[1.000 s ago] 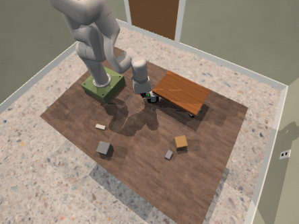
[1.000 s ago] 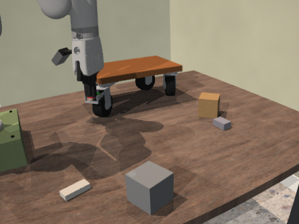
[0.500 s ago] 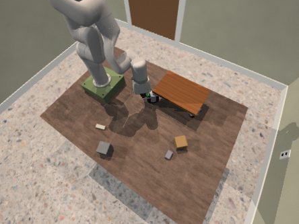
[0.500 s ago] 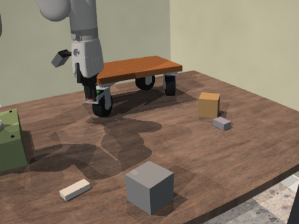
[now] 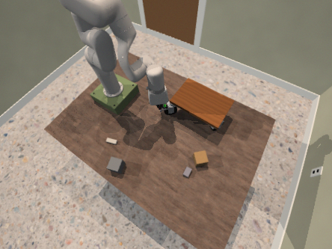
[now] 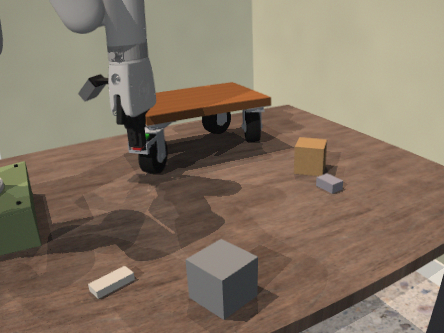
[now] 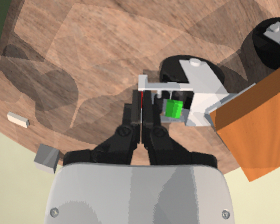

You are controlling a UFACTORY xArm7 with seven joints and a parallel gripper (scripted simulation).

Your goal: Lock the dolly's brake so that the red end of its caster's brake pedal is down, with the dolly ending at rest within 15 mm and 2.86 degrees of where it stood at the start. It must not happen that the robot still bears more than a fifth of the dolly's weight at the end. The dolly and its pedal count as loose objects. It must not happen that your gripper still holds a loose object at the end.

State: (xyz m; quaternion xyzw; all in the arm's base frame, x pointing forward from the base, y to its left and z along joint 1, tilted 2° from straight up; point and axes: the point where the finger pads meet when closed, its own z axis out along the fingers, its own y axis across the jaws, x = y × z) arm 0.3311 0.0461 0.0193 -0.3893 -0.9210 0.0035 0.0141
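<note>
Right now the brake pedal is 20 mm below my hand, 10 mm to the left of it and 10 mm ahead of it. Also, from my hand: tan cube 340 mm ahead, 110 mm to the right, 70 mm below; then cream flat block 300 mm to the right, 130 mm behind, 100 mm below; then small grey block 310 mm ahead, 200 mm to the right, 90 mm below.
</note>
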